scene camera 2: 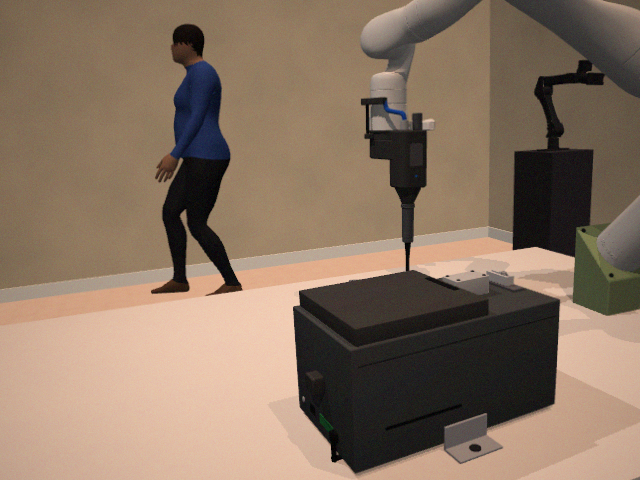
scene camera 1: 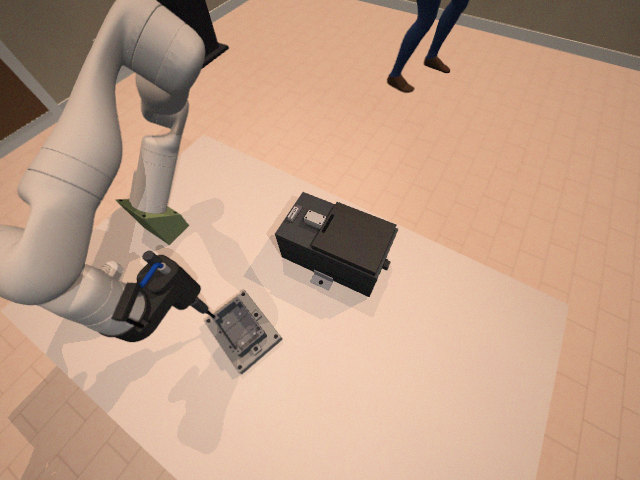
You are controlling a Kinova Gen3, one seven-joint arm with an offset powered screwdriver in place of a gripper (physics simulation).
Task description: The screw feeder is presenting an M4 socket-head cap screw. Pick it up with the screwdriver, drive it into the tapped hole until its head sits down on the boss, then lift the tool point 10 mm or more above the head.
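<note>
My screwdriver (scene camera 1: 211, 314) (scene camera 2: 407, 260) has a black body and a thin dark bit. In scene camera 1 the bit's tip appears at the left corner of the workpiece in the grey fixture plate (scene camera 1: 233, 357). In scene camera 2 the bit points straight down behind the feeder, which hides its lower end. Whether a screw is on the bit is too small to tell. The tapped hole and its boss cannot be made out under the tip. The black screw feeder (scene camera 1: 354, 237) (scene camera 2: 454, 356) stands apart from the bit; no screw can be made out at its light block (scene camera 1: 314, 218) (scene camera 2: 467, 282).
The arm's green base wedge (scene camera 1: 168, 227) (scene camera 2: 602, 279) stands near the feeder. A metal bracket (scene camera 1: 321, 280) (scene camera 2: 465, 434) juts from the feeder's side. A person (scene camera 1: 410, 43) (scene camera 2: 199, 118) is on the floor beyond the table. A second, black arm (scene camera 2: 550, 111) stands on a dark pedestal (scene camera 2: 550, 201).
</note>
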